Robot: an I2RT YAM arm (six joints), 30 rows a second.
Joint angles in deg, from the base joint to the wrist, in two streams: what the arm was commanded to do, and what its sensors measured. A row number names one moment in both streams.
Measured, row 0:
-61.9, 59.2, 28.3, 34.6, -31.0, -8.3
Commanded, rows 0 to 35:
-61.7, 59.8, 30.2, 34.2, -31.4, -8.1
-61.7, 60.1, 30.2, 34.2, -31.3, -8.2
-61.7, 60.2, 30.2, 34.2, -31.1, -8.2
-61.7, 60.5, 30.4, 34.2, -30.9, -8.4
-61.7, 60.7, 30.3, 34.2, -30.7, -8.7
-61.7, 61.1, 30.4, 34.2, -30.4, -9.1
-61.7, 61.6, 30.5, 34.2, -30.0, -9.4
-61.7, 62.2, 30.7, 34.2, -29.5, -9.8
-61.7, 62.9, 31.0, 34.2, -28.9, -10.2
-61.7, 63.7, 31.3, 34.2, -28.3, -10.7
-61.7, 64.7, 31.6, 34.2, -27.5, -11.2
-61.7, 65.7, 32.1, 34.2, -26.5, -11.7
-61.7, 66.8, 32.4, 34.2, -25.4, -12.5
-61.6, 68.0, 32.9, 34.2, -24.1, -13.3
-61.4, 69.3, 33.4, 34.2, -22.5, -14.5
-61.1, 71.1, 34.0, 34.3, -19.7, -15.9
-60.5, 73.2, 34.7, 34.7, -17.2, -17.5
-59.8, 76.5, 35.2, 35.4, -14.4, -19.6
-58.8, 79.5, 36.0, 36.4, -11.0, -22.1
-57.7, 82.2, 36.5, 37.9, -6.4, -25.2
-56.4, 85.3, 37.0, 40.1, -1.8, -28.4
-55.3, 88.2, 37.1, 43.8, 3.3, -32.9
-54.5, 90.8, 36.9, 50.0, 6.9, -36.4
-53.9, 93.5, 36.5, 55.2, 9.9, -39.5
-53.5, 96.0, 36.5, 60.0, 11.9, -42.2
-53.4, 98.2, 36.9, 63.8, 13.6, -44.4
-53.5, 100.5, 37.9, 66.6, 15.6, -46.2
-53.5, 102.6, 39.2, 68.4, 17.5, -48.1
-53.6, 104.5, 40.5, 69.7, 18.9, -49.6
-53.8, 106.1, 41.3, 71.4, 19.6, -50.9
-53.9, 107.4, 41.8, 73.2, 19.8, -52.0
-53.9, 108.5, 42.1, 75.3, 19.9, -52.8
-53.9, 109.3, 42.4, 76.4, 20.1, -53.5
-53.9, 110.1, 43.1, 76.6, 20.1, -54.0
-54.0, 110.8, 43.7, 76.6, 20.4, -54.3
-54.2, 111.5, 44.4, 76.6, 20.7, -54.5
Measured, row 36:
-53.8, 109.3, 41.6, 67.7, 16.3, -49.8
